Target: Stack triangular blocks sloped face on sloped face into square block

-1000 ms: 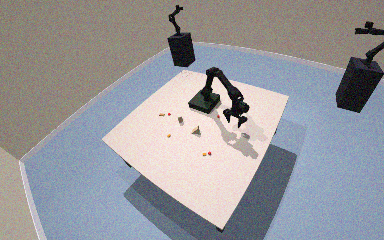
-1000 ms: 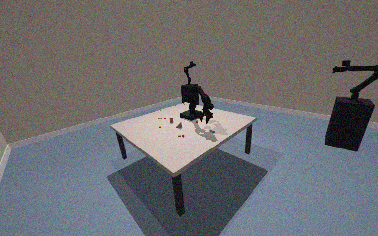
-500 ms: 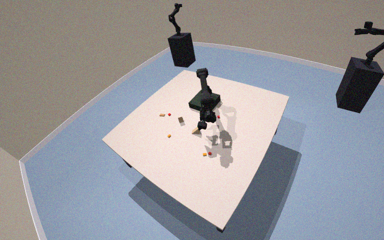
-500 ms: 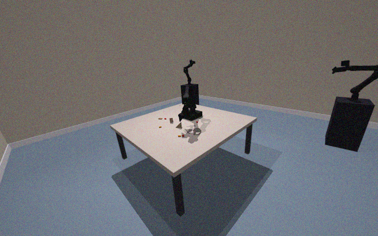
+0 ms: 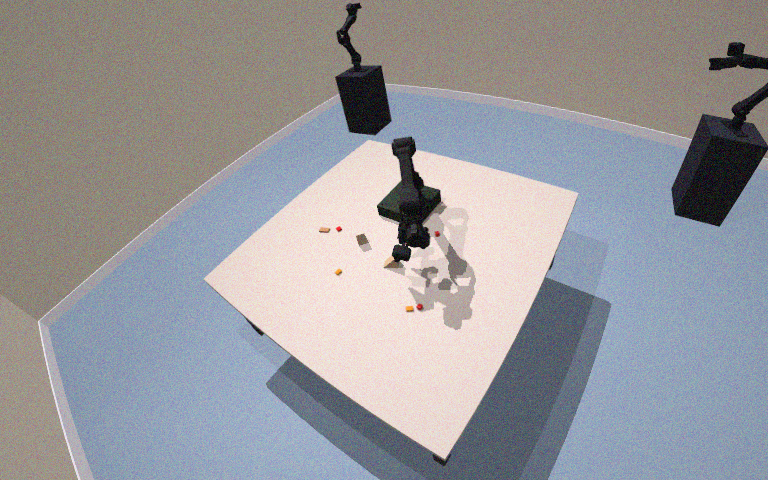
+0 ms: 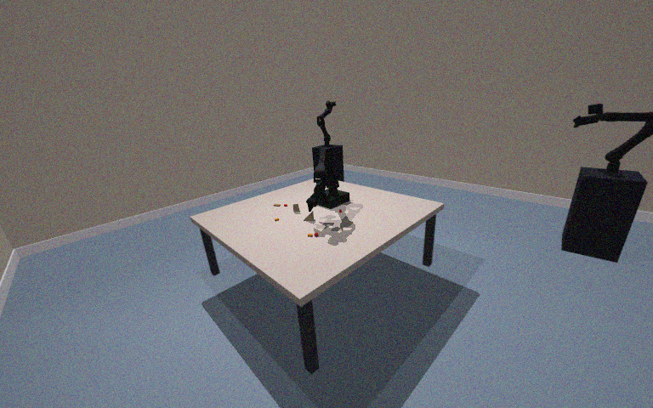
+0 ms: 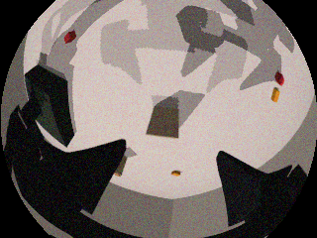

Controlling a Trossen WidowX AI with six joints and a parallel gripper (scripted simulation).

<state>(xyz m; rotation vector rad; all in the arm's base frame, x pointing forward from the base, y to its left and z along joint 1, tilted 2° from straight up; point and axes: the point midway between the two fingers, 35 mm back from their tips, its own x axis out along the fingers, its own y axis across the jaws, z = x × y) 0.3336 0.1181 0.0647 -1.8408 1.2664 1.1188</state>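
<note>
Now: the triangular block 3 cm to the right of my gripper tip and 7 cm below it.
</note>
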